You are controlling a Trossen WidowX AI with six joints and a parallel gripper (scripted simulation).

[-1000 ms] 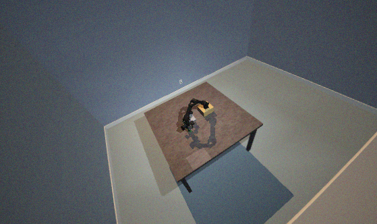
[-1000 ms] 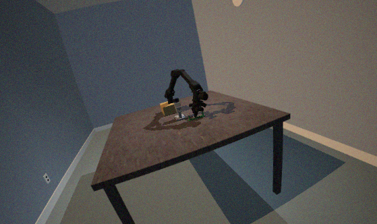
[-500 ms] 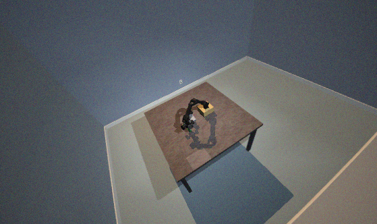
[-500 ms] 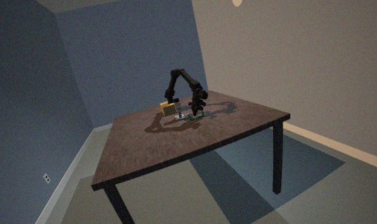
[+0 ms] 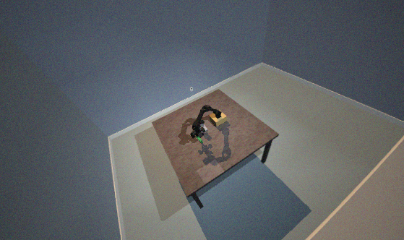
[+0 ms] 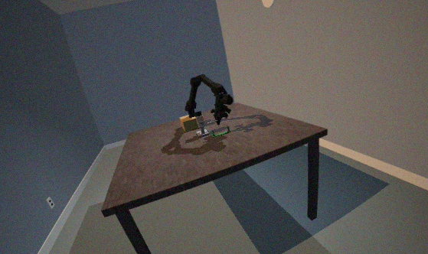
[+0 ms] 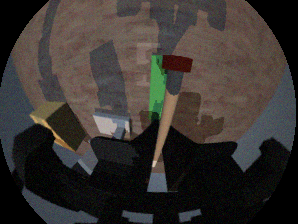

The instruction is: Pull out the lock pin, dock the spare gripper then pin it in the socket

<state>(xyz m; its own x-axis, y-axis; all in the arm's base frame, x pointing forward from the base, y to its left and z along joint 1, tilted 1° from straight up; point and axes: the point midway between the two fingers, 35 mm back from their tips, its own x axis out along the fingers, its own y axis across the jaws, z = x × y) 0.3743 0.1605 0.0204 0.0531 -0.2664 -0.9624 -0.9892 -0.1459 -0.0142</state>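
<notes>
The green strip is 10 mm to the left of my gripper tip and 50 mm below it. From my gripper tip the other things lie so: grey post: 100 mm behind, 110 mm to the right, 30 mm below; spare gripper: 100 mm behind, 120 mm to the right, 50 mm above.
</notes>
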